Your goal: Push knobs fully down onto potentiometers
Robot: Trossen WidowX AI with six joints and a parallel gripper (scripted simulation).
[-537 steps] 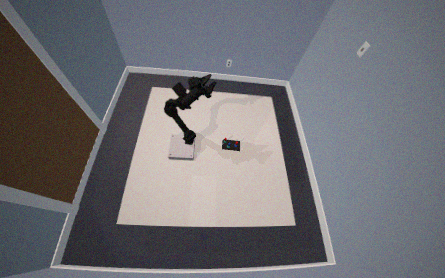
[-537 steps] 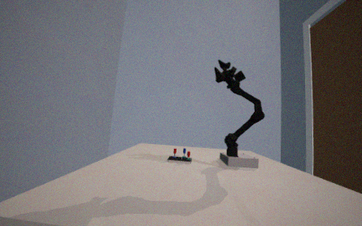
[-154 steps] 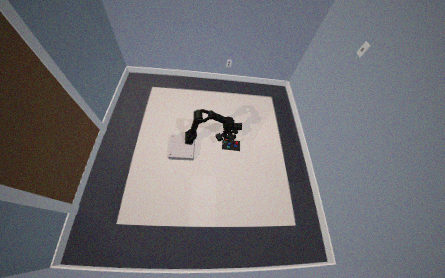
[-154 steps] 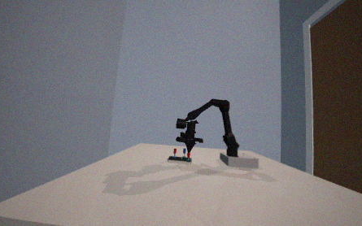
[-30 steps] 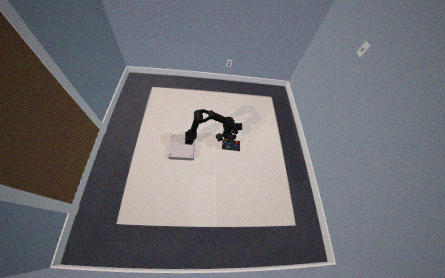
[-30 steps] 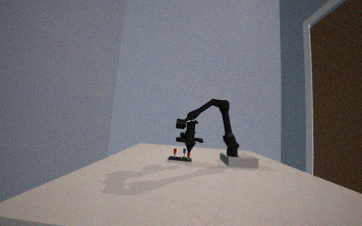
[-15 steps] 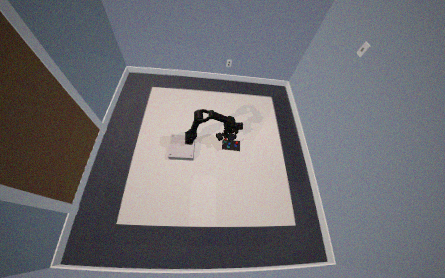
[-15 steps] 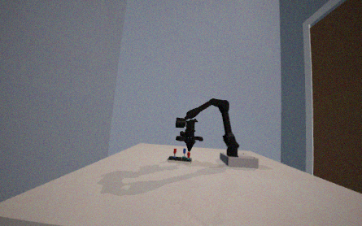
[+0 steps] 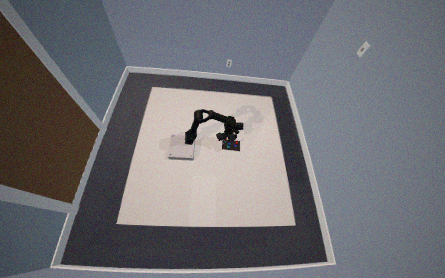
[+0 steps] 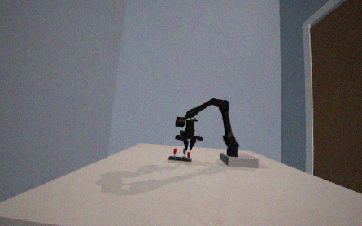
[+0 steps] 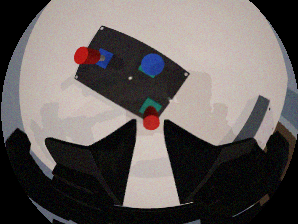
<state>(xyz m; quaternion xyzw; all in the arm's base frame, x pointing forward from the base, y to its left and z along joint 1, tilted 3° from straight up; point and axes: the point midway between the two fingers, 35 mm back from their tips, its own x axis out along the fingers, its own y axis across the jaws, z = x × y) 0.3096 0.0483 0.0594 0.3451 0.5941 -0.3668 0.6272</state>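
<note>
Right now my gripper tip is 50 mm to the left of the blue knob, 30 mm short of it and 10 mm above it. The rest, counted from my gripper tip: red knob: 30 mm below.
</note>
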